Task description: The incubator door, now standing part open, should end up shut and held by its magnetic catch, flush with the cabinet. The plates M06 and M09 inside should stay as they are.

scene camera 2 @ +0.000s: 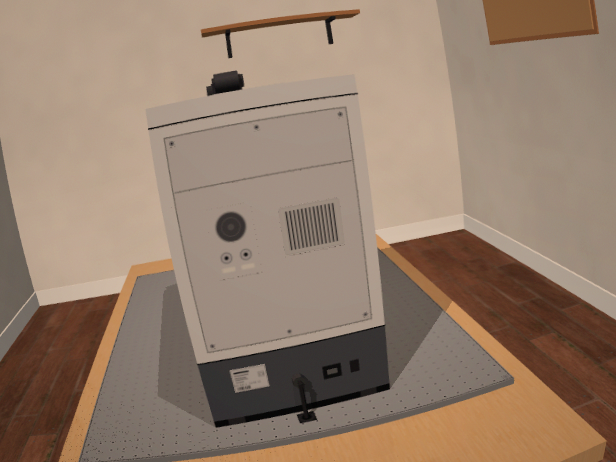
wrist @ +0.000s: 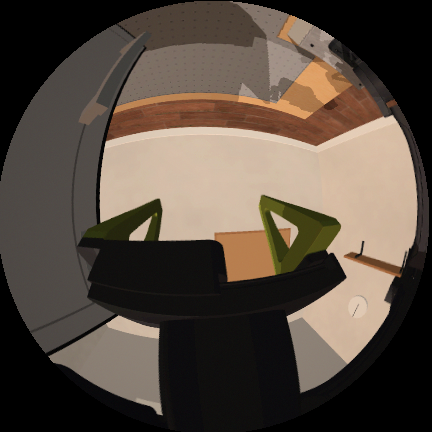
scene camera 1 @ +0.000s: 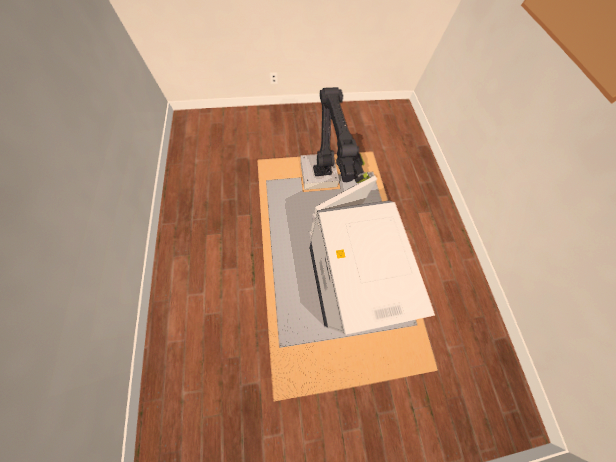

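Observation:
The white incubator cabinet stands upright, its back towards scene camera 2. Its door is part open, hinged at the left front corner in scene camera 1, with its free edge swung out towards the arm. The door's handle shows at the upper left of the wrist view. My gripper is open and empty, at the outer side of the door near its free edge; one finger overlaps the door's edge in the wrist view. Contact cannot be told. Plates M06 and M09 are hidden.
The cabinet stands on a grey perforated mat on a wooden table. The arm's base plate is in front of the door's hinge side. A power cable leaves the cabinet's back. A wall shelf is beyond.

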